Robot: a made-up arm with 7 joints. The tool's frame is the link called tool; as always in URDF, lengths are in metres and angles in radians. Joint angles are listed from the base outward.
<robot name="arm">
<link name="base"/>
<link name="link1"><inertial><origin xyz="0.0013 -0.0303 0.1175"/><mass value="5.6"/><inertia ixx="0.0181" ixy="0" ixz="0" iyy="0.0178" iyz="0.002" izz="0.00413"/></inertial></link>
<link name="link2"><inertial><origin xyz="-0.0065 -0.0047 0.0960"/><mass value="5.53"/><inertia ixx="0.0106" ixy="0" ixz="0" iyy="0.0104" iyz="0.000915" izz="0.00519"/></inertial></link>
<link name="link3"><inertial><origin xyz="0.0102 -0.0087 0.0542"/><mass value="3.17"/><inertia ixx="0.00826" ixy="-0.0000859" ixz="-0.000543" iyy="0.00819" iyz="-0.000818" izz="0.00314"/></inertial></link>
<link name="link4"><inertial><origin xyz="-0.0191 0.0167 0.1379"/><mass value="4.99"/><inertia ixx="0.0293" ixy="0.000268" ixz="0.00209" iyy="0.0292" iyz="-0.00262" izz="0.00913"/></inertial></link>
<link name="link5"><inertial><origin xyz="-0.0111 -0.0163 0.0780"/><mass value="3.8"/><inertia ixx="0.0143" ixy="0" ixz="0" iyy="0.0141" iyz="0.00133" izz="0.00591"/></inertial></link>
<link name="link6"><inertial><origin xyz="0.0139 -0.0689 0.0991"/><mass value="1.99"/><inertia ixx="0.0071" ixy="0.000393" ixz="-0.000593" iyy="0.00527" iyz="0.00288" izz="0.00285"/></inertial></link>
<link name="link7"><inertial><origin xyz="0.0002 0.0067 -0.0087"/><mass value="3.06"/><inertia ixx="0.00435" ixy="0" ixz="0" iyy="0.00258" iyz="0" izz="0.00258"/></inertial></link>
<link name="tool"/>
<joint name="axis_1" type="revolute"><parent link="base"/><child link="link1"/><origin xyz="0.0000 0.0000 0.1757"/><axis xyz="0 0 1"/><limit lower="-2.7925" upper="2.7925"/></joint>
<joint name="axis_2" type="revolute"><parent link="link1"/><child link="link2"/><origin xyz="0.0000 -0.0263 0.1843"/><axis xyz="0 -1 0"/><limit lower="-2.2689" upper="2.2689"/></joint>
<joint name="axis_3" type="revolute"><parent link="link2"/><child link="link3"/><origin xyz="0.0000 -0.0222 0.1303"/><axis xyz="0 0 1"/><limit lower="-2.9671" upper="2.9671"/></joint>
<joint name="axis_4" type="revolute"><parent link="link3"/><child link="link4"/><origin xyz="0.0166 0.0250 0.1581"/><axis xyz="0 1 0"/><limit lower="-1.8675" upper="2.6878"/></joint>
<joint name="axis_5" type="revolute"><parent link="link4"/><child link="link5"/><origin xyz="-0.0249 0.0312 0.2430"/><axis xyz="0 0 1"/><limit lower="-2.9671" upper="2.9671"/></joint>
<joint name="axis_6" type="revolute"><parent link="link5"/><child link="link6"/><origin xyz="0.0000 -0.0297 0.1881"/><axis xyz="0 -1 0"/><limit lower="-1.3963" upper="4.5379"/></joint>
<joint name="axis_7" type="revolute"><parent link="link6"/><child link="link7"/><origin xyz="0.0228 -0.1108 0.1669"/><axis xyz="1 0 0"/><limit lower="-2.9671" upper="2.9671"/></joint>
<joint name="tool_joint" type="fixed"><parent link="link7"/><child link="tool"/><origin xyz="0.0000 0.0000 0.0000" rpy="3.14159 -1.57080 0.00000"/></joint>
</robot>
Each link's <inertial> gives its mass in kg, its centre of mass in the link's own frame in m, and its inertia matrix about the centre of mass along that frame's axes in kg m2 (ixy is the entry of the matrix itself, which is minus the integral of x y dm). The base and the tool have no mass. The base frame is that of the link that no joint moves.
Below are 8 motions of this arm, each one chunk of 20 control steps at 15 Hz.
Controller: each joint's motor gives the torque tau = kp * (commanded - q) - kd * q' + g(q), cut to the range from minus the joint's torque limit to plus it. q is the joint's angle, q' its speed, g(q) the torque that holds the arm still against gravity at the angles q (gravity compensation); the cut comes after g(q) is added. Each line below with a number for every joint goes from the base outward.
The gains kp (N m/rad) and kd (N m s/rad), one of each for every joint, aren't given. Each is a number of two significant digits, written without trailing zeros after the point. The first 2 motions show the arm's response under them.
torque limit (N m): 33 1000 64 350 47 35 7.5
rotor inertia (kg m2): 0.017 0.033 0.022 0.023 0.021 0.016 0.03
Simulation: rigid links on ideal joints. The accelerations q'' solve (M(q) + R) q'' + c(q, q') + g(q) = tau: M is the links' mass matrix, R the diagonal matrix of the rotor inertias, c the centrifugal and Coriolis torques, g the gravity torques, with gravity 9.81 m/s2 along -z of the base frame. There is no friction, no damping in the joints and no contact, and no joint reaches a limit. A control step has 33 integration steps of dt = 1/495 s. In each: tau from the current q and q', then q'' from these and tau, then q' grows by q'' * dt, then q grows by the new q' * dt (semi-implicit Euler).
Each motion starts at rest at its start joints. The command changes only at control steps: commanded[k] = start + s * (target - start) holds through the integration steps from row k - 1 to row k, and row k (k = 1, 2, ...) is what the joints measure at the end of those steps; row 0 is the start. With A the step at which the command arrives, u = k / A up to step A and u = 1 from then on. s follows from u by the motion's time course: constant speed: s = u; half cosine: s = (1 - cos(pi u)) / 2; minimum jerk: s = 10 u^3 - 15 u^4 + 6 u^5; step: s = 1 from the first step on.
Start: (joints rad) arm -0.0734 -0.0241 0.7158 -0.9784 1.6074 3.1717 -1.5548
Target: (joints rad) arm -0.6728 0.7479 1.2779 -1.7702 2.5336 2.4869 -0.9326
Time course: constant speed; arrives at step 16
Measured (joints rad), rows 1 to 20:
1: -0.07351 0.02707 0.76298 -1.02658 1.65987 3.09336 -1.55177
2: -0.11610 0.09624 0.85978 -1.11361 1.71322 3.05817 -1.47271
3: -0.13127 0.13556 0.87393 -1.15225 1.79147 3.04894 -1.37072
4: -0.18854 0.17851 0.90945 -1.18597 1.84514 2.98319 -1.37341
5: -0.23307 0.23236 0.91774 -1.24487 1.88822 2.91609 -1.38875
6: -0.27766 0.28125 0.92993 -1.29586 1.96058 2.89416 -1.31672
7: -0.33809 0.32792 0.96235 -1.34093 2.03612 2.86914 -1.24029
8: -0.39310 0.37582 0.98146 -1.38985 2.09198 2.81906 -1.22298
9: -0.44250 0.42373 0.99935 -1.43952 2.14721 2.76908 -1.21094
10: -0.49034 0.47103 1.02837 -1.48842 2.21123 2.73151 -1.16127
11: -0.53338 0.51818 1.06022 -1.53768 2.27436 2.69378 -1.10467
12: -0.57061 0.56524 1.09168 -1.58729 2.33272 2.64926 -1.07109
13: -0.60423 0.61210 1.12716 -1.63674 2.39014 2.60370 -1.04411
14: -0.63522 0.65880 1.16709 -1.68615 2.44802 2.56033 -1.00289
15: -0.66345 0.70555 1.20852 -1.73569 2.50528 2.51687 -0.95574
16: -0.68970 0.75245 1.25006 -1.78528 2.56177 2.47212 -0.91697
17: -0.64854 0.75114 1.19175 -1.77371 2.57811 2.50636 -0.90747
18: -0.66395 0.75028 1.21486 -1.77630 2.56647 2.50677 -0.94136
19: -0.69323 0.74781 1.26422 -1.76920 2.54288 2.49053 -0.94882
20: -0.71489 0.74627 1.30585 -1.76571 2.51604 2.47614 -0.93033
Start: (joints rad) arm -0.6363 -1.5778 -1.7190 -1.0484 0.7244 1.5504 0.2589
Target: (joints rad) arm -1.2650 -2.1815 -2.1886 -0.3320 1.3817 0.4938 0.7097
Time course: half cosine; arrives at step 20
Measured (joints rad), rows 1 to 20:
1: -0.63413 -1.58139 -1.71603 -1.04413 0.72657 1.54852 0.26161
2: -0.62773 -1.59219 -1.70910 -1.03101 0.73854 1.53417 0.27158
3: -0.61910 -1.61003 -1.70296 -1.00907 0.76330 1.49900 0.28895
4: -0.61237 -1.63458 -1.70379 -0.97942 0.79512 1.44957 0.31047
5: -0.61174 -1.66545 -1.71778 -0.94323 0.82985 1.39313 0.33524
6: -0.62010 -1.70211 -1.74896 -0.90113 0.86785 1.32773 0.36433
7: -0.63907 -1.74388 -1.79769 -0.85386 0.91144 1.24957 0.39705
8: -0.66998 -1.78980 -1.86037 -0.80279 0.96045 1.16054 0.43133
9: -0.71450 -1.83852 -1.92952 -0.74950 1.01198 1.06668 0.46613
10: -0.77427 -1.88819 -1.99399 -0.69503 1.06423 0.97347 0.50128
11: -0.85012 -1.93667 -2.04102 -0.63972 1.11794 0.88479 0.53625
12: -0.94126 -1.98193 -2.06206 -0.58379 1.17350 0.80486 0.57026
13: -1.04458 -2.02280 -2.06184 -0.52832 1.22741 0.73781 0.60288
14: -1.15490 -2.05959 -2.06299 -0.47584 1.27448 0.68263 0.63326
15: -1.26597 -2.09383 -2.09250 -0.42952 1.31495 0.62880 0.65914
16: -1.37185 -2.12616 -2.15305 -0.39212 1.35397 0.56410 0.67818
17: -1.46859 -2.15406 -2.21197 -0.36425 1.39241 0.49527 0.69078
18: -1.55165 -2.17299 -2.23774 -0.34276 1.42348 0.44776 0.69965
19: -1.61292 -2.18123 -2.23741 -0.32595 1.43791 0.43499 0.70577
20: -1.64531 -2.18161 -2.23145 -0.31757 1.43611 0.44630 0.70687
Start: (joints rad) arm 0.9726 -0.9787 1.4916 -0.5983 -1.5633 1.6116 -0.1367
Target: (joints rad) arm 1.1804 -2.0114 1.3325 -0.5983 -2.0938 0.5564 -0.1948
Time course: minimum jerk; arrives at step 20
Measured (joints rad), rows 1 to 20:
1: 0.97184 -0.98001 1.49043 -0.59829 -1.56472 1.61114 -0.13666
2: 0.96716 -0.98827 1.48346 -0.59820 -1.57363 1.60710 -0.13664
3: 0.95695 -1.00794 1.46874 -0.59791 -1.59382 1.59284 -0.13751
4: 0.94226 -1.04149 1.44726 -0.59737 -1.62364 1.56408 -0.13981
5: 0.92643 -1.09002 1.42316 -0.59659 -1.66038 1.52083 -0.14327
6: 0.91447 -1.15326 1.40261 -0.59553 -1.70111 1.46264 -0.14766
7: 0.91173 -1.22975 1.39225 -0.59411 -1.74355 1.38757 -0.15297
8: 0.92207 -1.31706 1.39701 -0.59231 -1.78640 1.29551 -0.15878
9: 0.94668 -1.41194 1.41763 -0.59032 -1.82880 1.19006 -0.16435
10: 0.98403 -1.51052 1.44936 -0.58840 -1.87022 1.07769 -0.16922
11: 1.03095 -1.60863 1.48314 -0.58683 -1.91013 0.96592 -0.17349
12: 1.08361 -1.70210 1.50857 -0.58570 -1.94796 0.86156 -0.17739
13: 1.13779 -1.78712 1.51696 -0.58495 -1.98356 0.76978 -0.18089
14: 1.18907 -1.86047 1.50362 -0.58455 -2.01692 0.69443 -0.18387
15: 1.23342 -1.91972 1.46905 -0.58470 -2.04748 0.63806 -0.18637
16: 1.26833 -1.96349 1.41921 -0.58572 -2.07384 0.60109 -0.18862
17: 1.29367 -1.99182 1.36445 -0.58774 -2.09411 0.58137 -0.19069
18: 1.31128 -2.00645 1.31651 -0.59034 -2.10697 0.57452 -0.19241
19: 1.32307 -2.01090 1.28351 -0.59270 -2.11272 0.57521 -0.19345
20: 1.32907 -2.01026 1.26581 -0.59417 -2.11384 0.57851 -0.19379

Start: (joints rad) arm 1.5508 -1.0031 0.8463 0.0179 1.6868 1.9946 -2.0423
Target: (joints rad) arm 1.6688 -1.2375 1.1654 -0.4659 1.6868 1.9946 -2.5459
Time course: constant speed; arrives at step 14
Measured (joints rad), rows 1 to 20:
1: 1.56218 -1.02157 0.87589 -0.01555 1.68459 1.99341 -2.07413
2: 1.57241 -1.03987 0.90158 -0.04857 1.69119 1.98840 -2.12992
3: 1.58505 -1.05555 0.92256 -0.08391 1.68862 1.99029 -2.16971
4: 1.59638 -1.07186 0.94471 -0.11897 1.68769 1.99203 -2.19358
5: 1.60569 -1.08953 0.97022 -0.15286 1.68910 1.99151 -2.22575
6: 1.61456 -1.10652 0.99371 -0.18722 1.68853 1.99182 -2.26899
7: 1.62275 -1.12289 1.01437 -0.22213 1.68712 1.99248 -2.30820
8: 1.62961 -1.13969 1.03658 -0.25681 1.68613 1.99215 -2.33996
9: 1.63542 -1.15671 1.06105 -0.29134 1.68532 1.99187 -2.37356
10: 1.64063 -1.17348 1.08478 -0.32603 1.68459 1.99240 -2.41196
11: 1.64554 -1.19011 1.10697 -0.36083 1.68354 1.99277 -2.44961
12: 1.65039 -1.20682 1.12931 -0.39561 1.68211 1.99238 -2.48432
13: 1.65540 -1.22356 1.15269 -0.43035 1.68091 1.99198 -2.51931
14: 1.66080 -1.24027 1.17642 -0.46509 1.68011 1.99216 -2.55604
15: 1.65192 -1.24113 1.19708 -0.46484 1.66913 1.99319 -2.56529
16: 1.64224 -1.23820 1.17851 -0.46630 1.67896 1.99659 -2.54457
17: 1.63514 -1.23523 1.15109 -0.46807 1.68915 1.99390 -2.53335
18: 1.63231 -1.23542 1.14609 -0.46826 1.68741 1.98911 -2.54382
19: 1.63308 -1.23771 1.16364 -0.46708 1.67937 1.98960 -2.55351
20: 1.63625 -1.23907 1.18014 -0.46622 1.67633 1.99414 -2.54974

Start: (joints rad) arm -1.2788 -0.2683 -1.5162 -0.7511 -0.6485 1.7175 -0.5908
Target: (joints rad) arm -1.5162 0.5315 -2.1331 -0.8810 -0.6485 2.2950 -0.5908
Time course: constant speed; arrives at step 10
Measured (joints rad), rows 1 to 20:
1: -1.32665 -0.18121 -1.55702 -0.76888 -0.70378 1.75881 -0.58433
2: -1.37847 -0.09963 -1.60061 -0.77376 -0.70162 1.86373 -0.59509
3: -1.40053 -0.02008 -1.67665 -0.78343 -0.67594 1.93168 -0.59583
4: -1.41775 0.06111 -1.74251 -0.79516 -0.68544 1.97601 -0.58814
5: -1.43473 0.14270 -1.80948 -0.80355 -0.68502 2.03177 -0.58959
6: -1.44762 0.22337 -1.87963 -0.81517 -0.67964 2.09758 -0.59351
7: -1.46555 0.30394 -1.94399 -0.82840 -0.67847 2.16061 -0.59248
8: -1.48582 0.38438 -2.00703 -0.84120 -0.67823 2.21551 -0.59024
9: -1.50689 0.46476 -2.07202 -0.85391 -0.67788 2.26984 -0.59083
10: -1.52945 0.54510 -2.13946 -0.86689 -0.67805 2.32818 -0.59223
11: -1.46378 0.52953 -2.15069 -0.88141 -0.64725 2.31509 -0.58724
12: -1.47694 0.53209 -2.14301 -0.87878 -0.62878 2.29959 -0.58719
13: -1.50357 0.53291 -2.11673 -0.87834 -0.65017 2.29437 -0.59013
14: -1.52587 0.53091 -2.10447 -0.88391 -0.64224 2.29046 -0.59467
15: -1.53831 0.53151 -2.10439 -0.88351 -0.64404 2.29455 -0.59499
16: -1.52861 0.53138 -2.11872 -0.88236 -0.64748 2.29266 -0.59171
17: -1.51292 0.53157 -2.13924 -0.88029 -0.64885 2.29373 -0.58938
18: -1.50373 0.53162 -2.15417 -0.87926 -0.65111 2.29738 -0.58878
19: -1.50732 0.53141 -2.15757 -0.87970 -0.65273 2.29756 -0.58899
20: -1.51956 0.53117 -2.15058 -0.88085 -0.65403 2.29407 -0.58977

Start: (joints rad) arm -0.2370 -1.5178 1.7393 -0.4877 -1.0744 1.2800 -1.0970
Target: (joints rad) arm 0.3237 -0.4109 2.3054 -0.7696 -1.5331 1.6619 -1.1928
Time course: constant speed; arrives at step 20
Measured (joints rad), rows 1 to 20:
1: -0.22484 -1.45508 1.81839 -0.50087 -1.03455 1.28773 -1.10936
2: -0.21200 -1.40214 1.87197 -0.51562 -1.05126 1.31068 -1.10770
3: -0.19536 -1.34697 1.89744 -0.52991 -1.07932 1.33395 -1.11064
4: -0.17290 -1.29047 1.89366 -0.54297 -1.11065 1.35164 -1.11980
5: -0.14321 -1.23376 1.87446 -0.55561 -1.15362 1.37172 -1.12570
6: -0.10661 -1.17692 1.85147 -0.56814 -1.19703 1.39638 -1.12775
7: -0.06467 -1.12055 1.83778 -0.58067 -1.23691 1.42211 -1.13088
8: -0.01995 -1.06489 1.84382 -0.59328 -1.27006 1.44554 -1.13650
9: 0.02405 -1.00997 1.87488 -0.60619 -1.29409 1.46549 -1.14174
10: 0.06338 -0.95564 1.93058 -0.61975 -1.30892 1.48211 -1.14554
11: 0.09525 -0.90166 2.00463 -0.63434 -1.31627 1.49670 -1.14993
12: 0.12013 -0.84774 2.08556 -0.65001 -1.31952 1.51192 -1.15599
13: 0.14263 -0.79355 2.15846 -0.66611 -1.32387 1.53003 -1.16238
14: 0.17004 -0.73867 2.20935 -0.68129 -1.33597 1.55075 -1.16764
15: 0.20811 -0.68280 2.23156 -0.69417 -1.36142 1.57132 -1.17168
16: 0.25637 -0.62614 2.23052 -0.70452 -1.40085 1.58978 -1.17492
17: 0.30657 -0.56935 2.22252 -0.71381 -1.44774 1.60777 -1.17761
18: 0.34546 -0.51314 2.22726 -0.72446 -1.49047 1.62794 -1.18055
19: 0.36139 -0.45784 2.25766 -0.73861 -1.51771 1.64922 -1.18522
20: 0.35428 -0.40341 2.30938 -0.75689 -1.52528 1.66950 -1.19264

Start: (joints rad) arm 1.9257 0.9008 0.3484 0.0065 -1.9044 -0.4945 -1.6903
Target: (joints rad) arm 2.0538 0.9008 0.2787 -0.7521 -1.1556 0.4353 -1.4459
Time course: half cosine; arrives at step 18
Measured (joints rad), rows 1 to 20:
1: 1.92500 0.90031 0.34647 0.00180 -1.89629 -0.48586 -1.68831
2: 1.92283 0.89999 0.34327 -0.01405 -1.87576 -0.46113 -1.68163
3: 1.91966 0.90121 0.33999 -0.04306 -1.84846 -0.42437 -1.67089
4: 1.91702 0.90344 0.33454 -0.08397 -1.81530 -0.37699 -1.65787
5: 1.91652 0.90521 0.32637 -0.13328 -1.77367 -0.31772 -1.64258
6: 1.91879 0.90577 0.31692 -0.18817 -1.72179 -0.24896 -1.62440
7: 1.92389 0.90574 0.30822 -0.24784 -1.66160 -0.17465 -1.60393
8: 1.93235 0.90613 0.30032 -0.31214 -1.59744 -0.09676 -1.58262
9: 1.94505 0.90710 0.29217 -0.37966 -1.53281 -0.01540 -1.56140
10: 1.96196 0.90796 0.28409 -0.44746 -1.46881 0.06795 -1.54050
11: 1.98163 0.90810 0.27838 -0.51247 -1.40560 0.14914 -1.52015
12: 2.00233 0.90752 0.27683 -0.57256 -1.34453 0.22371 -1.50101
13: 2.02345 0.90669 0.27889 -0.62640 -1.28846 0.28929 -1.48394
14: 2.04521 0.90593 0.28269 -0.67278 -1.24039 0.34511 -1.46967
15: 2.06733 0.90527 0.28715 -0.71024 -1.20223 0.38999 -1.45861
16: 2.08850 0.90456 0.29262 -0.73735 -1.17464 0.42180 -1.45089
17: 2.10708 0.90372 0.29971 -0.75308 -1.15773 0.43856 -1.44661
18: 2.12203 0.90275 0.30815 -0.75699 -1.15176 0.43966 -1.44592
19: 2.13117 0.90102 0.31819 -0.75371 -1.14891 0.43059 -1.44720
20: 2.13311 0.89948 0.32960 -0.75059 -1.14304 0.41995 -1.44658

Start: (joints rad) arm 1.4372 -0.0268 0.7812 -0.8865 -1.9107 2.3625 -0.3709
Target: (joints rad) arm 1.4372 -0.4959 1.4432 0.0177 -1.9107 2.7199 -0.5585
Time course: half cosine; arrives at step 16
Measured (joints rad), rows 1 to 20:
1: 1.42914 -0.03122 0.78632 -0.87763 -1.89976 2.36779 -0.37546
2: 1.41566 -0.04596 0.79631 -0.84926 -1.88918 2.38399 -0.38635
3: 1.40718 -0.07105 0.81054 -0.80123 -1.90159 2.40045 -0.39612
4: 1.40250 -0.10326 0.83582 -0.73875 -1.92444 2.40937 -0.40319
5: 1.40112 -0.14028 0.87592 -0.66708 -1.94017 2.42544 -0.41528
6: 1.40639 -0.18145 0.93462 -0.58873 -1.94600 2.45657 -0.43481
7: 1.42199 -0.22643 1.01771 -0.50561 -1.94640 2.49114 -0.45532
8: 1.44751 -0.27446 1.12398 -0.42056 -1.93956 2.52390 -0.47273
9: 1.47753 -0.32347 1.23595 -0.33656 -1.91969 2.56584 -0.48913
10: 1.50309 -0.37004 1.32749 -0.25551 -1.89244 2.62171 -0.50590
11: 1.51585 -0.41096 1.37957 -0.17894 -1.87541 2.67405 -0.52069
12: 1.51210 -0.44383 1.39093 -0.10980 -1.88126 2.69910 -0.53198
13: 1.49486 -0.46798 1.38057 -0.05244 -1.90773 2.69513 -0.54151
14: 1.47652 -0.48497 1.37609 -0.01039 -1.93575 2.68525 -0.55036
15: 1.47132 -0.49554 1.39370 0.01445 -1.94122 2.69254 -0.55593
16: 1.47829 -0.49782 1.42672 0.02128 -1.92105 2.71564 -0.55629
17: 1.47179 -0.49692 1.45476 0.01885 -1.89901 2.73402 -0.55572
18: 1.44311 -0.49747 1.46476 0.01651 -1.89281 2.73686 -0.55813
19: 1.41434 -0.49579 1.46127 0.01510 -1.89868 2.72832 -0.56132
20: 1.39875 -0.49430 1.45031 0.01495 -1.90942 2.71667 -0.56218

